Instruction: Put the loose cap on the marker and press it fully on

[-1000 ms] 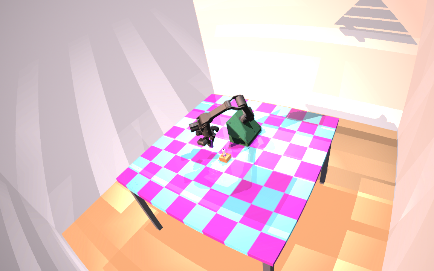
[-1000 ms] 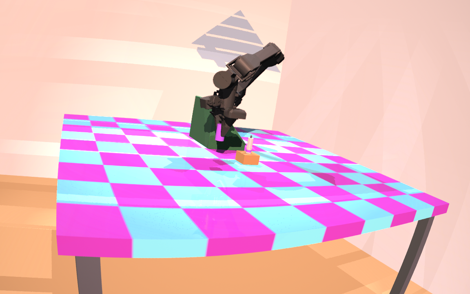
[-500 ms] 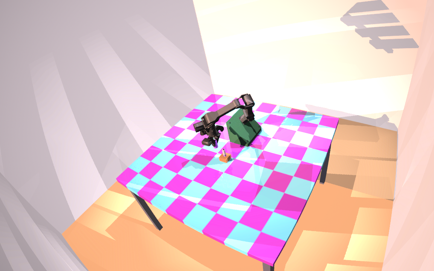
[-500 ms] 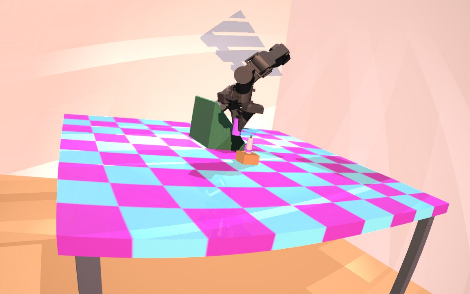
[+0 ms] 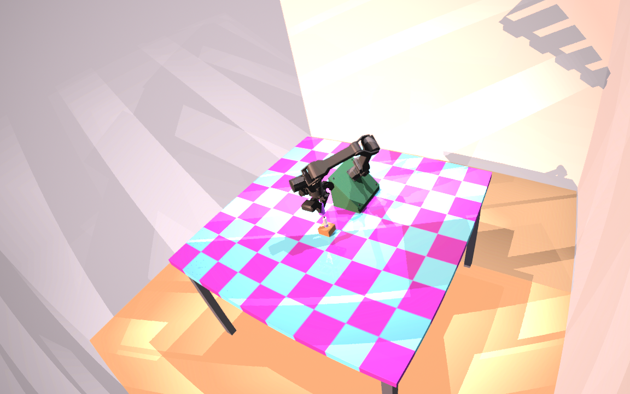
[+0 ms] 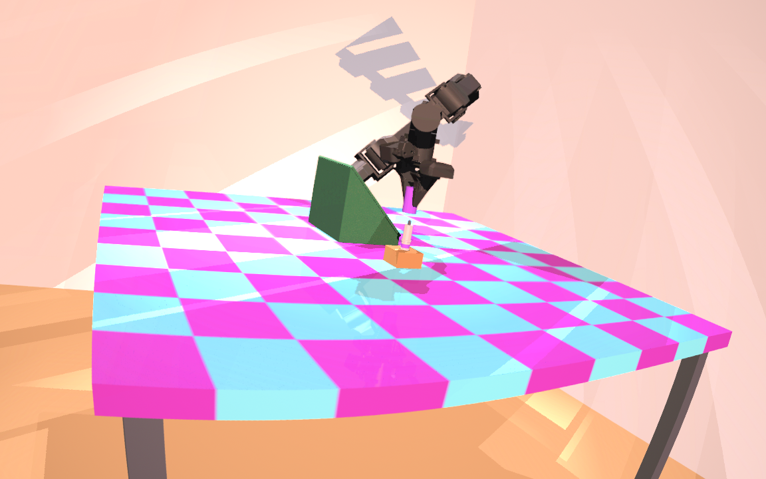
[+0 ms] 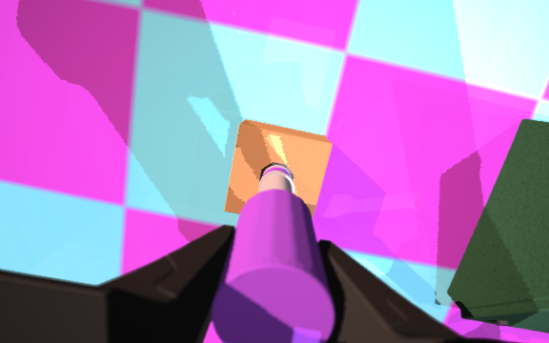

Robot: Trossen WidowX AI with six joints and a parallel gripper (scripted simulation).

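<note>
Right now the orange holder block is 10 mm to the left of my gripper tip and 110 mm below it. The rest, counted from my gripper tip: purple cap (10 mm above).
</note>
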